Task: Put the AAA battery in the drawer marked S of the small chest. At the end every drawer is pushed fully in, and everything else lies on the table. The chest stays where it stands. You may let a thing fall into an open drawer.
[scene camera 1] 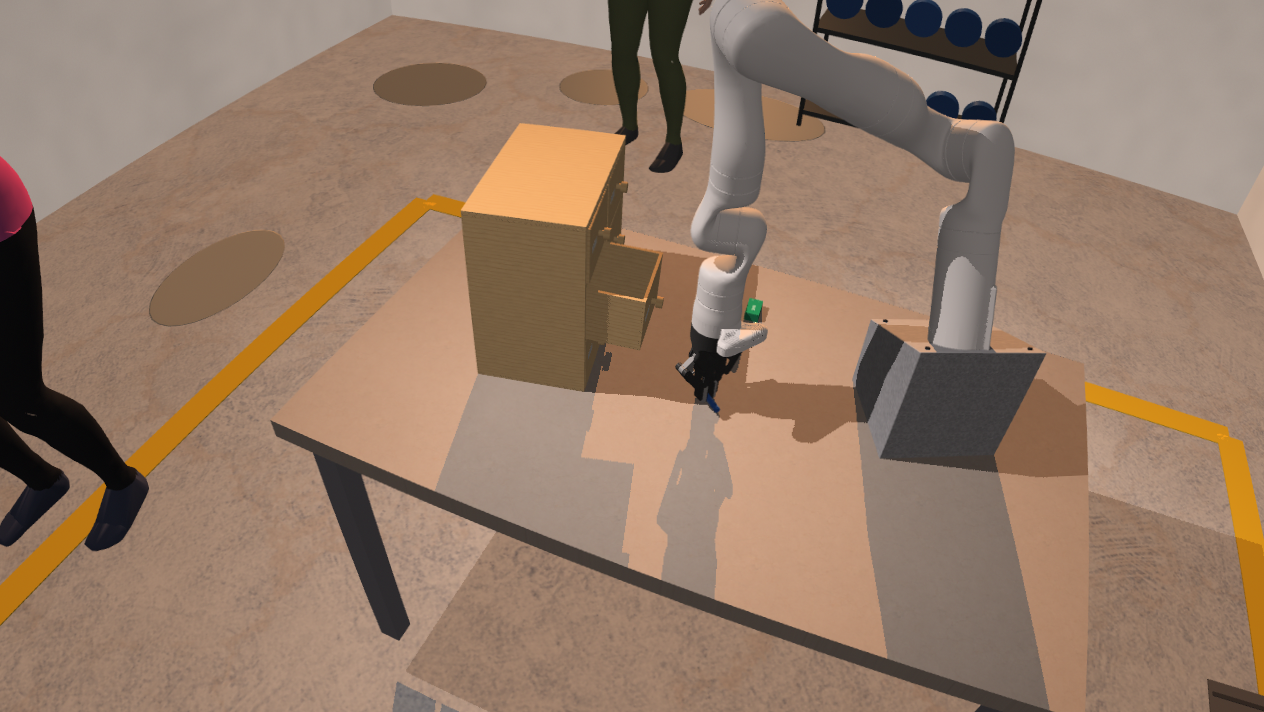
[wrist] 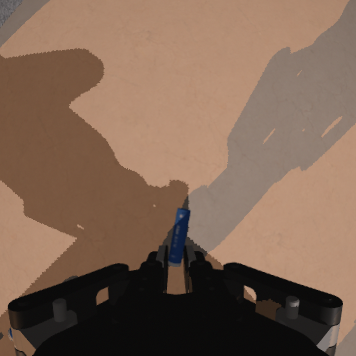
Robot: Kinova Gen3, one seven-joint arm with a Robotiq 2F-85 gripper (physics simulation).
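Seen in the pictures: gripper, fingertip midpoint: (scene camera 1: 705, 397) (wrist: 175, 256); arm's base at its link origin: (scene camera 1: 957, 342).
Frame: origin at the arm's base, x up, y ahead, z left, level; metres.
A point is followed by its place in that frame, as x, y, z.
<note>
A slim blue AAA battery (scene camera 1: 712, 405) @(-0.196, 0.349, 0.057) (wrist: 180, 236) @(-0.194, 0.354, 0.047) is between the fingertips of my gripper (scene camera 1: 706, 396) @(-0.204, 0.366, 0.033) (wrist: 175, 256) @(-0.204, 0.366, 0.033), which is shut on it. Its far end sticks out past the fingers, at or close above the table; I cannot tell if it touches. The small wooden chest (scene camera 1: 528, 296) @(-0.018, 0.649, 0.097) stands to the left of the gripper in the scene view. One drawer (scene camera 1: 626, 309) @(-0.017, 0.498, 0.078) of it is pulled out toward the gripper; the other drawers look shut. The drawer marks cannot be read, and the open drawer's floor is mostly hidden.
A green block (scene camera 1: 752, 309) @(-0.187, 0.329, -0.203) lies on the table (scene camera 1: 796, 548) @(-0.204, 0.172, 0.290) behind the gripper. A small blue bit (wrist: 11, 333) @(-0.190, 0.336, -0.119) shows at the lower left edge of the wrist view. The arm's grey base block (scene camera 1: 955, 406) @(-0.084, -0.024, 0.049) stands at the right.
</note>
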